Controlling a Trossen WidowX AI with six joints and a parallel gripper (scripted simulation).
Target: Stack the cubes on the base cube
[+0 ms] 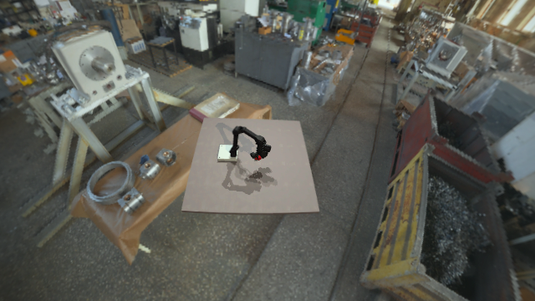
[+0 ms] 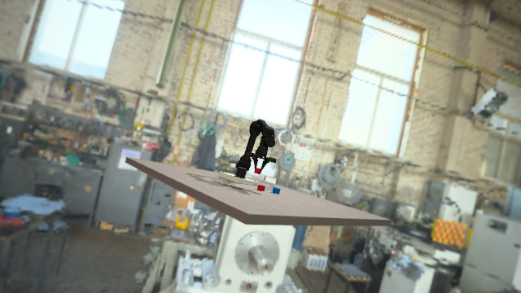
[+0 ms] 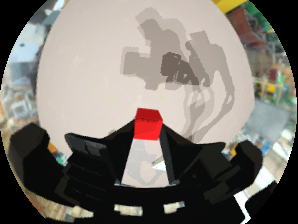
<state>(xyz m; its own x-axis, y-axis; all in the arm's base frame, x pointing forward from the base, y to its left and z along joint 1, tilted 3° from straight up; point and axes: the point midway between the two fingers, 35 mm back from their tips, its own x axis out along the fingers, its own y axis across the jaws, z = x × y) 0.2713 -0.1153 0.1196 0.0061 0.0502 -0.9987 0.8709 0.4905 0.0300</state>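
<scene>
Now: the blue base cube 190 mm to the left of my gripper tip, 100 mm below it and 20 mm ahead of it.
</scene>
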